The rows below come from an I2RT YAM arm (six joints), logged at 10 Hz.
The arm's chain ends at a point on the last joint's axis. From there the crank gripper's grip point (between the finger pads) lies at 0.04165 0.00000 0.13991 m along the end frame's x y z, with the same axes.
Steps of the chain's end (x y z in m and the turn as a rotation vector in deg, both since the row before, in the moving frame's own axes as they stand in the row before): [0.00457 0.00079 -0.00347 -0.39 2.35 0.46]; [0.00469 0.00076 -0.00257 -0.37 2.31 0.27]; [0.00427 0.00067 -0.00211 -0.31 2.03 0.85]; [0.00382 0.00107 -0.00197 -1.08 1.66 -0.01]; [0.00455 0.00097 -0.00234 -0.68 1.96 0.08]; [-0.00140 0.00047 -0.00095 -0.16 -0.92 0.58]
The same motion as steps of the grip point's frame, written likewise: [0.01027 0.00209 -0.00530 -0.39 2.35 0.46]; [0.01029 0.00187 -0.00437 -0.37 2.31 0.27]; [0.00919 0.00208 -0.00368 -0.31 2.03 0.85]; [0.00786 0.00369 -0.00326 -1.08 1.66 -0.01]; [0.00931 0.00268 -0.00386 -0.68 1.96 0.08]; [-0.00366 0.00127 -0.00030 -0.16 -0.92 0.58]
